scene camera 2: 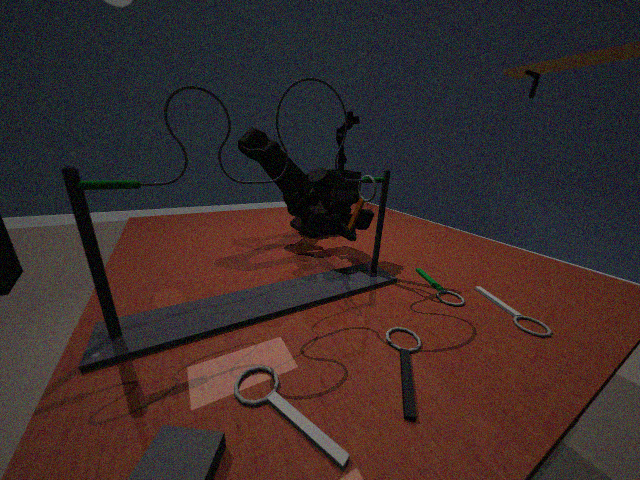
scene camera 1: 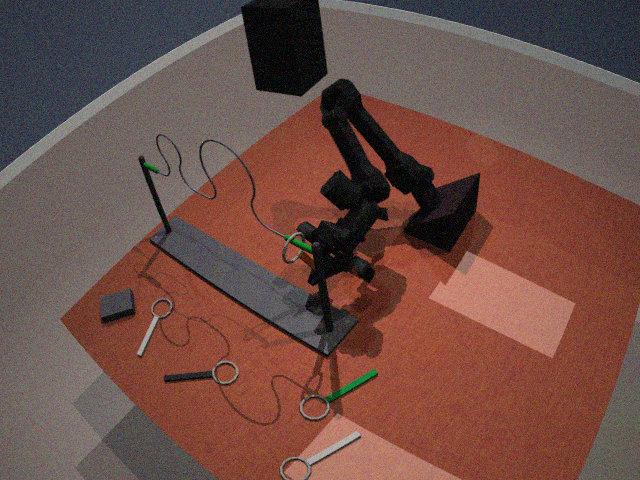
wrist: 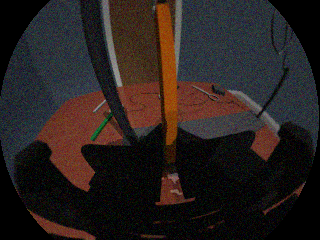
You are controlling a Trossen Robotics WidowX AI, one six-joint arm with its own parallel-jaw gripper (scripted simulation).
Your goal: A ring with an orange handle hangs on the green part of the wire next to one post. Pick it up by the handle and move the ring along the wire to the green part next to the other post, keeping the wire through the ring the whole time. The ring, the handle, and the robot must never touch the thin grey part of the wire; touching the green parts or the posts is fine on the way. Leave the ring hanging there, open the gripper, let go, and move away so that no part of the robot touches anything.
Path:
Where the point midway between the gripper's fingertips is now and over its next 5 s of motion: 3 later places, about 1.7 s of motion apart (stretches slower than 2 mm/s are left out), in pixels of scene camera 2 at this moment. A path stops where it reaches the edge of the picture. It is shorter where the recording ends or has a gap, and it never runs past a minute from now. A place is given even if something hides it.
The gripper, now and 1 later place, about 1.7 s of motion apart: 353, 240; 345, 224

